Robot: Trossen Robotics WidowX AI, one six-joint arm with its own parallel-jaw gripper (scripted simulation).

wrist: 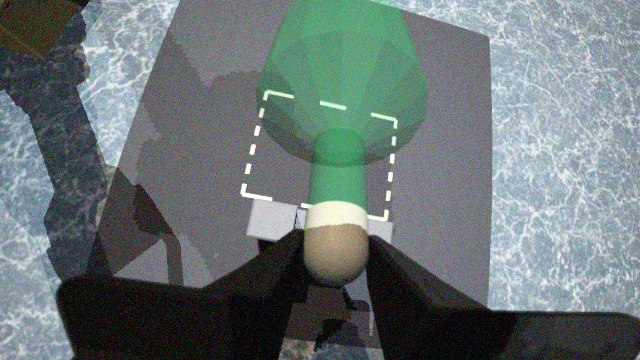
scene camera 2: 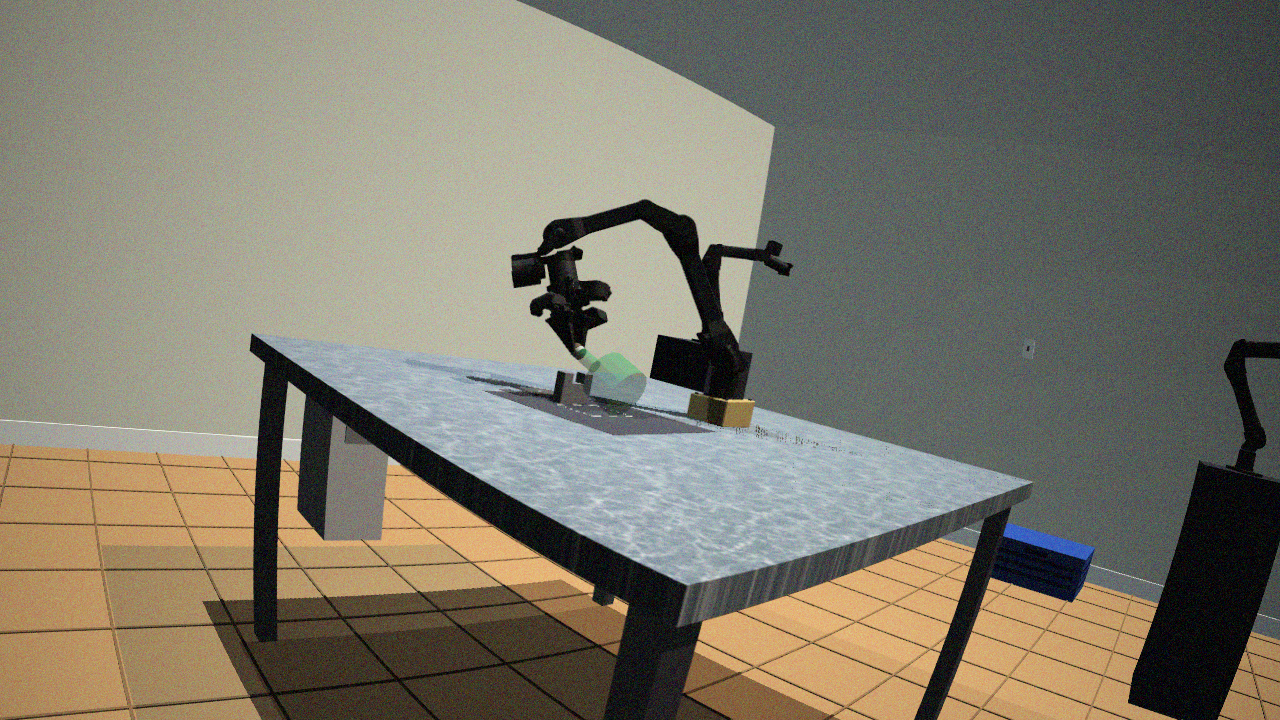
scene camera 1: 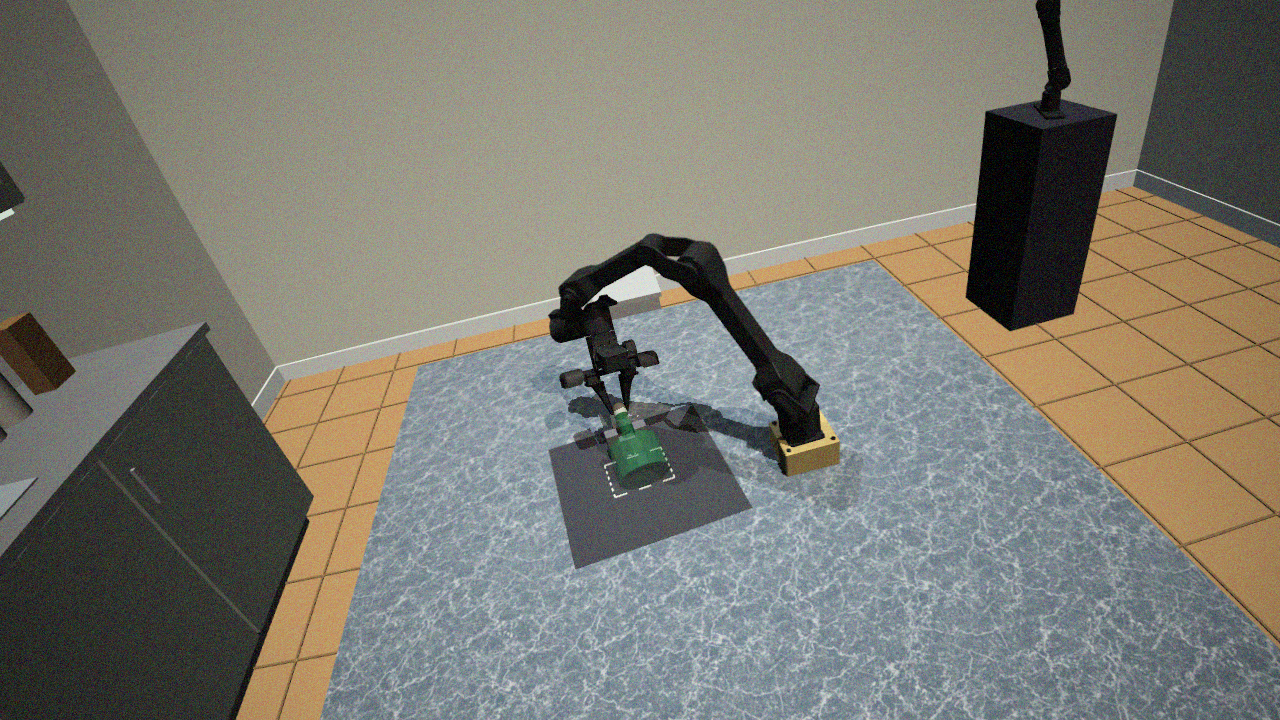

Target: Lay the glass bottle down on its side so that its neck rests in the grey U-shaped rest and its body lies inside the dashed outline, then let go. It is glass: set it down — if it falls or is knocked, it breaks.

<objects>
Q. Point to a dark mat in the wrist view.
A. At 175, 214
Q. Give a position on a dark mat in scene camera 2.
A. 641, 422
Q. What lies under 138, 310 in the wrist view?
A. The gripper.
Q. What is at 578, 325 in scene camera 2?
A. The gripper.
</objects>
